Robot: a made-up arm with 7 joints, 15 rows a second.
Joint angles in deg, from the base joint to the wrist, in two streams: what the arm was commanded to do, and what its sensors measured. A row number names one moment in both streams.
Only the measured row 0 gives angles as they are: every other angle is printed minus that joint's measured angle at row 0.
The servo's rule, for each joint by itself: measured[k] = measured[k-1] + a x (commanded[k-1-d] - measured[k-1]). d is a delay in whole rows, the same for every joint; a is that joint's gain. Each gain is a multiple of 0.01, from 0.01 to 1. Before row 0 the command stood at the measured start. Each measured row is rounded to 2 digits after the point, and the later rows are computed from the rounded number. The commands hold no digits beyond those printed.
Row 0, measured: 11.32 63.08 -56.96 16.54 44.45 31.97 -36.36
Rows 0 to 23, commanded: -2.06 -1.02 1.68 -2.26 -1.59 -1.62 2.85; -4.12 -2.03 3.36 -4.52 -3.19 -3.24 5.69; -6.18 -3.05 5.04 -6.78 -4.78 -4.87 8.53; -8.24 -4.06 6.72 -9.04 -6.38 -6.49 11.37; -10.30 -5.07 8.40 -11.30 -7.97 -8.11 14.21; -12.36 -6.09 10.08 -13.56 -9.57 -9.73 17.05; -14.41 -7.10 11.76 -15.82 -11.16 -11.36 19.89; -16.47 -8.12 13.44 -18.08 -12.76 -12.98 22.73; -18.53 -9.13 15.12 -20.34 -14.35 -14.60 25.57; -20.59 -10.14 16.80 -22.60 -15.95 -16.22 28.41; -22.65 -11.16 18.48 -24.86 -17.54 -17.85 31.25; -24.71 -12.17 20.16 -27.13 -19.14 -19.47 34.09; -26.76 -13.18 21.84 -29.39 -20.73 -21.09 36.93; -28.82 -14.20 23.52 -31.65 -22.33 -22.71 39.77; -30.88 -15.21 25.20 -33.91 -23.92 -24.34 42.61; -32.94 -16.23 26.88 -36.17 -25.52 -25.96 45.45; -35.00 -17.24 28.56 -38.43 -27.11 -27.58 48.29; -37.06 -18.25 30.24 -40.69 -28.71 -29.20 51.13; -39.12 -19.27 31.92 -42.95 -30.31 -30.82 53.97; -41.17 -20.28 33.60 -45.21 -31.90 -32.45 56.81; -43.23 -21.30 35.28 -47.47 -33.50 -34.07 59.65; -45.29 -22.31 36.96 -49.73 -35.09 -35.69 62.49; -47.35 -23.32 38.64 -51.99 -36.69 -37.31 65.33; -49.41 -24.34 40.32 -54.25 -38.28 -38.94 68.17
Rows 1 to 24, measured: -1.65 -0.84 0.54 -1.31 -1.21 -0.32 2.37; -3.63 -1.82 1.44 -3.17 -2.71 -0.90 5.13; -5.67 -2.83 2.59 -5.26 -4.28 -1.69 7.95; -7.73 -3.84 3.91 -7.45 -5.88 -2.65 10.79; -9.79 -4.85 5.35 -9.68 -7.47 -3.74 13.63; -11.85 -5.87 6.86 -11.93 -9.07 -4.94 16.47; -13.90 -6.88 8.43 -14.19 -10.66 -6.22 19.31; -15.96 -7.90 10.03 -16.45 -12.26 -7.57 22.15; -18.02 -8.91 11.66 -18.71 -13.85 -8.98 24.99; -20.08 -9.92 13.30 -20.97 -15.45 -10.43 27.83; -22.14 -10.94 14.96 -23.23 -17.04 -11.91 30.67; -24.20 -11.95 16.62 -25.49 -18.64 -13.42 33.51; -26.25 -12.96 18.29 -27.75 -20.23 -14.95 36.35; -28.31 -13.98 19.96 -30.01 -21.83 -16.50 39.19; -30.37 -14.99 21.64 -32.27 -23.42 -18.07 42.03; -32.43 -16.01 23.32 -34.53 -25.02 -19.65 44.87; -34.49 -17.02 25.00 -36.79 -26.61 -21.24 47.71; -36.55 -18.03 26.68 -39.05 -28.21 -22.83 50.55; -38.61 -19.05 28.36 -41.31 -29.81 -24.43 53.39; -40.66 -20.06 30.04 -43.57 -31.40 -26.03 56.23; -42.72 -21.08 31.72 -45.83 -33.00 -27.64 59.07; -44.78 -22.09 33.40 -48.09 -34.59 -29.25 61.91; -46.84 -23.10 35.08 -50.35 -36.19 -30.86 64.75; -48.90 -24.12 36.76 -52.61 -37.78 -32.48 67.59
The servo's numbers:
d 0
a 0.80 0.82 0.32 0.58 0.76 0.20 0.83

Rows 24 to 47, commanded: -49.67 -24.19 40.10 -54.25 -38.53 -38.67 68.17; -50.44 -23.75 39.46 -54.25 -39.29 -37.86 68.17; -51.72 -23.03 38.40 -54.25 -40.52 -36.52 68.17; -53.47 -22.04 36.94 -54.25 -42.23 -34.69 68.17; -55.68 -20.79 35.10 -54.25 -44.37 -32.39 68.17; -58.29 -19.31 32.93 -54.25 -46.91 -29.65 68.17; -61.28 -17.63 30.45 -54.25 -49.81 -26.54 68.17; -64.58 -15.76 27.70 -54.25 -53.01 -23.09 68.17; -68.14 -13.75 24.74 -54.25 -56.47 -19.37 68.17; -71.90 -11.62 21.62 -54.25 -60.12 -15.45 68.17; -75.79 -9.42 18.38 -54.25 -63.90 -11.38 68.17; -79.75 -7.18 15.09 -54.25 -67.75 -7.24 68.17; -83.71 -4.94 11.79 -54.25 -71.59 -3.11 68.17; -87.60 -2.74 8.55 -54.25 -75.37 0.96 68.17; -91.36 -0.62 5.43 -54.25 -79.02 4.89 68.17; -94.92 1.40 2.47 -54.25 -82.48 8.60 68.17; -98.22 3.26 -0.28 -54.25 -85.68 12.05 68.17; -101.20 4.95 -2.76 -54.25 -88.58 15.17 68.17; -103.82 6.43 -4.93 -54.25 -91.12 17.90 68.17; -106.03 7.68 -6.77 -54.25 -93.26 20.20 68.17; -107.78 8.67 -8.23 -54.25 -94.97 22.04 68.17; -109.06 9.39 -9.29 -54.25 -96.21 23.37 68.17; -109.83 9.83 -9.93 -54.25 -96.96 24.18 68.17; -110.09 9.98 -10.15 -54.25 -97.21 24.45 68.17
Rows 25 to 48, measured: -49.52 -24.18 37.83 -53.56 -38.35 -33.72 68.07; -50.26 -23.83 38.35 -53.96 -39.06 -34.55 68.15; -51.43 -23.17 38.37 -54.13 -40.17 -34.94 68.17; -53.06 -22.24 37.91 -54.20 -41.74 -34.89 68.17; -55.16 -21.05 37.01 -54.23 -43.74 -34.39 68.17; -57.66 -19.62 35.70 -54.24 -46.15 -33.44 68.17; -60.56 -17.99 34.02 -54.25 -48.93 -32.06 68.17; -63.78 -16.16 32.00 -54.25 -52.03 -30.27 68.17; -67.27 -14.18 29.68 -54.25 -55.40 -28.09 68.17; -70.97 -12.08 27.10 -54.25 -58.99 -25.56 68.17; -74.83 -9.90 24.31 -54.25 -62.72 -22.72 68.17; -78.77 -7.67 21.36 -54.25 -66.54 -19.62 68.17; -82.72 -5.43 18.30 -54.25 -70.38 -16.32 68.17; -86.62 -3.22 15.18 -54.25 -74.17 -12.86 68.17; -90.41 -1.09 12.06 -54.25 -77.86 -9.31 68.17; -94.02 0.95 8.99 -54.25 -81.37 -5.73 68.17; -97.38 2.84 6.02 -54.25 -84.65 -2.17 68.17; -100.44 4.57 3.21 -54.25 -87.64 1.30 68.17; -103.14 6.10 0.61 -54.25 -90.28 4.62 68.17; -105.45 7.40 -1.75 -54.25 -92.54 7.74 68.17; -107.31 8.44 -3.82 -54.25 -94.39 10.60 68.17; -108.71 9.22 -5.57 -54.25 -95.77 13.15 68.17; -109.61 9.72 -6.97 -54.25 -96.67 15.36 68.17; -109.99 9.93 -7.99 -54.25 -97.08 17.18 68.17
